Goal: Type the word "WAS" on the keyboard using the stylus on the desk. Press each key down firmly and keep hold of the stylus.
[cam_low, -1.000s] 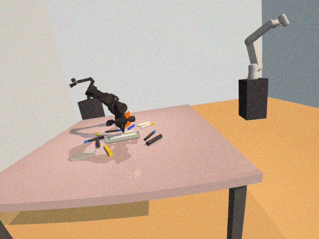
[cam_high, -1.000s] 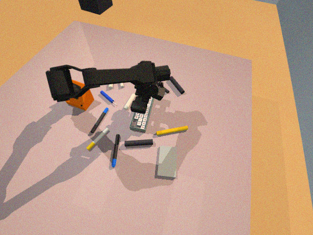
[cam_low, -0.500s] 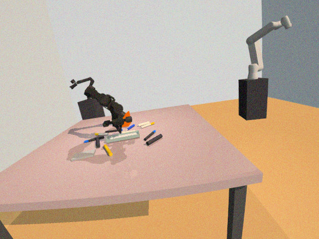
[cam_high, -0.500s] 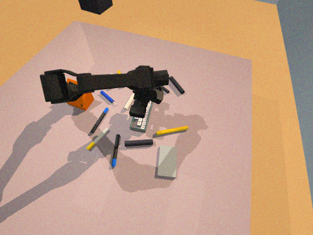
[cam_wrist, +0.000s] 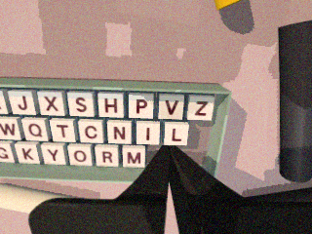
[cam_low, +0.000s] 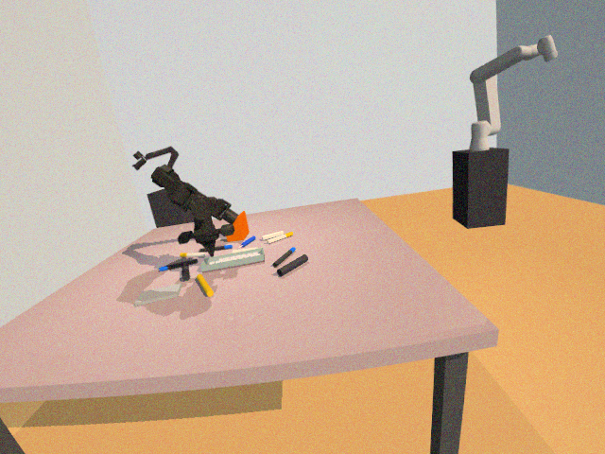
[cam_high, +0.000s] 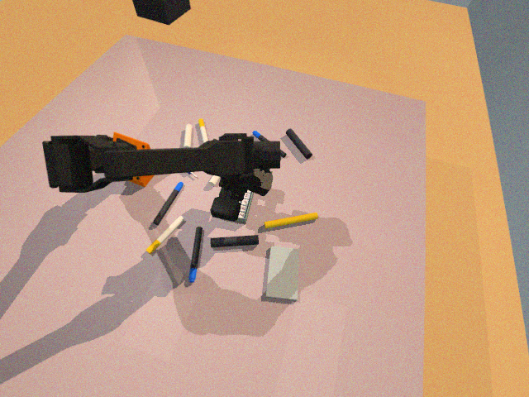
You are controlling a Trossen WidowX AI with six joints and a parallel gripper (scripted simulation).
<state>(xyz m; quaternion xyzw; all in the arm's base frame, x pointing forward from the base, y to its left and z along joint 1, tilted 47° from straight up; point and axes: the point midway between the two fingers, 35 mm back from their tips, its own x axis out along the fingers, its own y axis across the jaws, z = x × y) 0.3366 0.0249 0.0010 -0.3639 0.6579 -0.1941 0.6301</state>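
My gripper tip is now 190 mm past the blue stylus, 50 mm to the right of it and 30 mm above it. The rest, counted from my gripper tip: yellow pen 150 mm ahead, 30 mm to the left, 30 mm below; then grey block 190 mm ahead, 110 mm to the right, 40 mm below.
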